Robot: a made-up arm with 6 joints. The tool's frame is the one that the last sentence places. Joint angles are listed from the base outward.
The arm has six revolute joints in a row. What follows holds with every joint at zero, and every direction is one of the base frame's.
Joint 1 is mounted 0.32 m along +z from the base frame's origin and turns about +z.
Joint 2 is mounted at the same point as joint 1 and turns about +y.
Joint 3 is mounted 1.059 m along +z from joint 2 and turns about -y.
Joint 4 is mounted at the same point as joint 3 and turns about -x.
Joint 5 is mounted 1.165 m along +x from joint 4 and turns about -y.
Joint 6 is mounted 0.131 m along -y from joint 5 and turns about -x.
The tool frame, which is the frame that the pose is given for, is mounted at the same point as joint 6; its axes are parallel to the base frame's.
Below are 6 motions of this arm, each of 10 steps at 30 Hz.
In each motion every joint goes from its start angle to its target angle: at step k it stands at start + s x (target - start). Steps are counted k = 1, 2, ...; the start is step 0. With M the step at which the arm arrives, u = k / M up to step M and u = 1 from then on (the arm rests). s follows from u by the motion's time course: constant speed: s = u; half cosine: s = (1 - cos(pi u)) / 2; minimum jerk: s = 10 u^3 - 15 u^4 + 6 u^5.
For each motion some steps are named. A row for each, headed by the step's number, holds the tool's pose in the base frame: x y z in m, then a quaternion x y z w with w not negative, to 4 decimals.
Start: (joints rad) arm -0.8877 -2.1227 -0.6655 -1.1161 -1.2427 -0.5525
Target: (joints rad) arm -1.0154 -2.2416 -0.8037 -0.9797 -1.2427 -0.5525
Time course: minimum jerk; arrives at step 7
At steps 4, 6, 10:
4: -0.3955 0.4561 0.8403 0.3249 -0.1186 0.0561 0.9366
6: -0.3633 0.4445 0.8044 0.3205 -0.1291 0.0121 0.9383
10: -0.3612 0.4436 0.8020 0.3202 -0.1298 0.0091 0.9384

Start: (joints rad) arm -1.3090 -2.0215 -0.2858 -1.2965 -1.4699 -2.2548
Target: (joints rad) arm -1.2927 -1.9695 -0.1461 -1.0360 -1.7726 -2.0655
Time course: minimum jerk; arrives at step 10
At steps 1, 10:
1: -0.2990 0.9772 1.0290 0.8634 -0.0335 0.0626 0.4995
10: -0.3821 1.0952 1.0651 0.7924 -0.0931 -0.1133 0.5921

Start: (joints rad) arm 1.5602 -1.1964 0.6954 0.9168 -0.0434 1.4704
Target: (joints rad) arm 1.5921 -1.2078 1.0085 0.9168 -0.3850 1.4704
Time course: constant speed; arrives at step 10
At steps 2, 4, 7, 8, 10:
2: 0.0733 -1.5217 1.7452 -0.1822 -0.5696 -0.3633 0.7144
4: 0.0831 -1.5884 1.7061 -0.1746 -0.5500 -0.3551 0.7355
7: 0.0995 -1.6835 1.6395 -0.1611 -0.5212 -0.3401 0.7660
8: 0.1053 -1.7137 1.6153 -0.1561 -0.5118 -0.3344 0.7758
10: 0.1175 -1.7718 1.5641 -0.1451 -0.4933 -0.3219 0.7949

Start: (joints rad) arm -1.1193 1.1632 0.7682 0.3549 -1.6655 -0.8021
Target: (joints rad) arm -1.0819 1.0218 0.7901 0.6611 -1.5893 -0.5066
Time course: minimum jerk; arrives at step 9
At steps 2, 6, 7, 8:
2: 0.7976 -1.9103 0.3603 0.4347 0.5917 -0.6396 0.2278
6: 0.8584 -1.8788 0.6104 0.3031 0.6200 -0.6500 0.3181
7: 0.8686 -1.8694 0.6569 0.2765 0.6247 -0.6510 0.3310
8: 0.8733 -1.8644 0.6794 0.2634 0.6269 -0.6513 0.3367

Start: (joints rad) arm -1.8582 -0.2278 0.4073 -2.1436 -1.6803 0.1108
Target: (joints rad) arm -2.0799 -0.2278 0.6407 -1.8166 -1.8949 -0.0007
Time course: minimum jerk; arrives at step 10
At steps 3, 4, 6, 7, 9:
3: -0.1744 -0.7247 1.9891 0.3461 -0.1176 0.1111 0.9241
4: -0.1970 -0.6961 2.0216 0.3415 -0.0897 0.0809 0.9321
6: -0.2419 -0.6211 2.0966 0.3356 -0.0262 0.0033 0.9416
7: -0.2568 -0.5865 2.1272 0.3351 -0.0007 -0.0318 0.9416
9: -0.2691 -0.5506 2.1572 0.3357 0.0237 -0.0680 0.9392

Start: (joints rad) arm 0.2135 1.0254 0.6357 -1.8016 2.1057 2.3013
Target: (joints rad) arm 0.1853 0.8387 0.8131 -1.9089 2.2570 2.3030
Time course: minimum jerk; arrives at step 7
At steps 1, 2, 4, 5, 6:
1: 1.8868 0.4388 0.3215 -0.3154 0.4555 -0.6878 0.4691
2: 1.8985 0.4361 0.3885 -0.2935 0.4554 -0.6960 0.4712
4: 1.9197 0.4198 0.6634 -0.2043 0.4553 -0.7223 0.4789
5: 1.9154 0.4094 0.7914 -0.1631 0.4554 -0.7306 0.4819
6: 1.9092 0.4031 0.8611 -0.1408 0.4555 -0.7341 0.4835

